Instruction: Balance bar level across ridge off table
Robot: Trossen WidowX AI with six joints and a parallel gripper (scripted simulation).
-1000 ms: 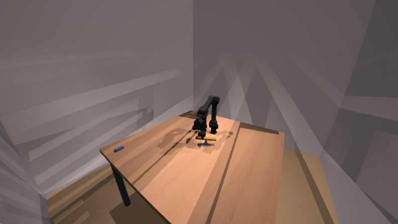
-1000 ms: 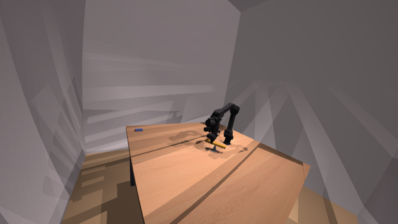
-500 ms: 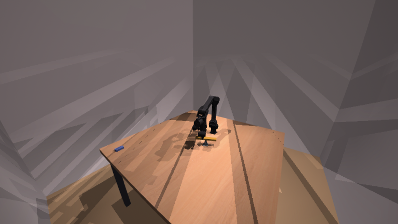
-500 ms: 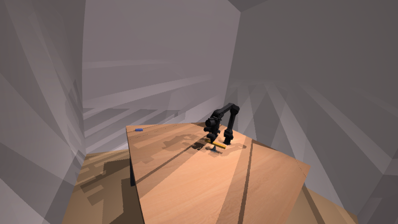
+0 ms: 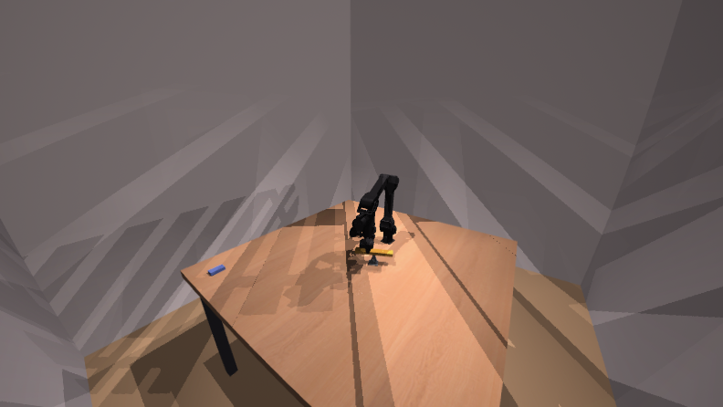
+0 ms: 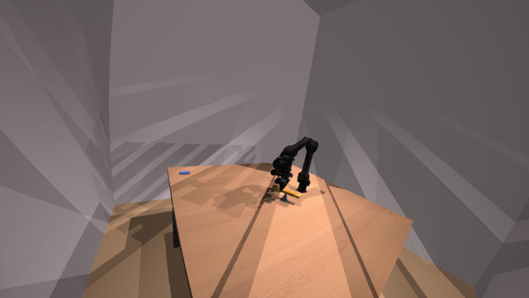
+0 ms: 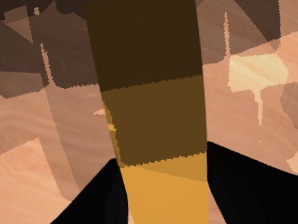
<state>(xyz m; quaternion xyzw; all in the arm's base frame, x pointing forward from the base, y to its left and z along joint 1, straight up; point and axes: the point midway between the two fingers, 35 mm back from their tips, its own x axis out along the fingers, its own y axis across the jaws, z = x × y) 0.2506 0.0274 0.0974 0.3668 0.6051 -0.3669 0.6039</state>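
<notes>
My gripper tip is 1 cm past the yellow bar and 3 cm to the right of it. From my gripper tip the other things lie so: small blue block (49 cm ahead, 53 cm to the right, 5 cm below).
</notes>
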